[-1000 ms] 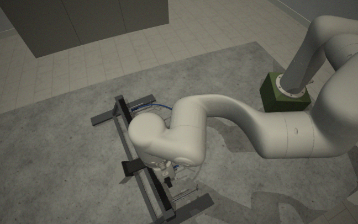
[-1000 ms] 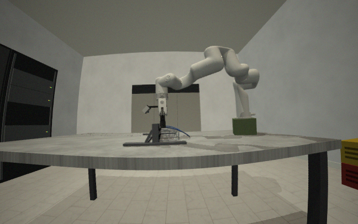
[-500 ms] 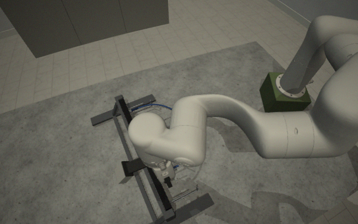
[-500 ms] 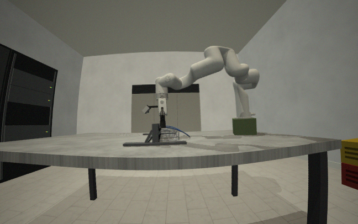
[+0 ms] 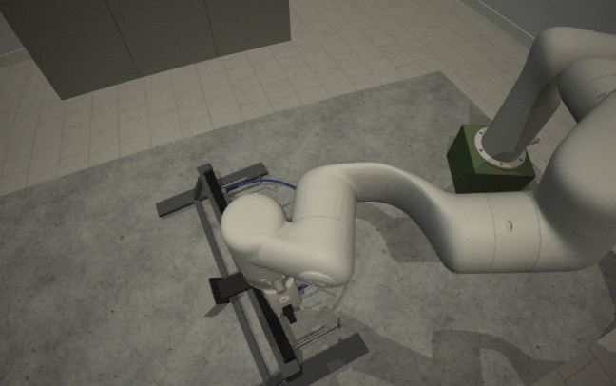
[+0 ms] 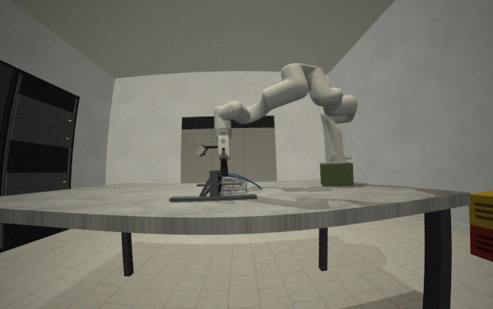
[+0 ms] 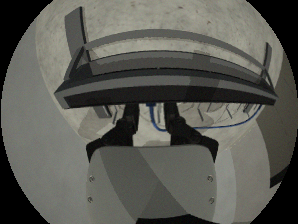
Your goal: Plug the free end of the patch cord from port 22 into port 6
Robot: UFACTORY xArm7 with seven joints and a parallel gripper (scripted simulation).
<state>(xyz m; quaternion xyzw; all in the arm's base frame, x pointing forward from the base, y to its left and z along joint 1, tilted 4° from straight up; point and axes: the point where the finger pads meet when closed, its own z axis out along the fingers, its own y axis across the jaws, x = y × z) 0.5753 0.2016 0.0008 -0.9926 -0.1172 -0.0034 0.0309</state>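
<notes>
The plug is 20 mm ahead of my hand and 10 mm below it.
</notes>
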